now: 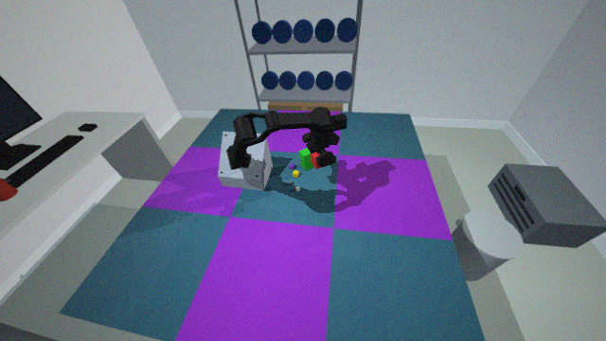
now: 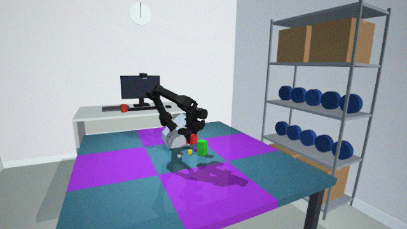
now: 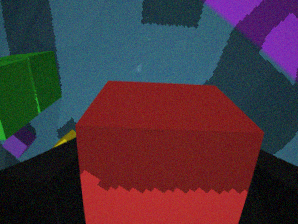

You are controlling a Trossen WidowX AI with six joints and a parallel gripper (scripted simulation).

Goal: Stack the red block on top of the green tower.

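Right now my gripper tip is 150 mm past the purple block, 120 mm above it and 70 mm to the right of it. Round my gripper tip: small yellow block (120 mm below, 120 mm behind, 20 mm to the left); then white block (120 mm below, 80 mm behind, 60 mm to the right); then red block (20 mm above).
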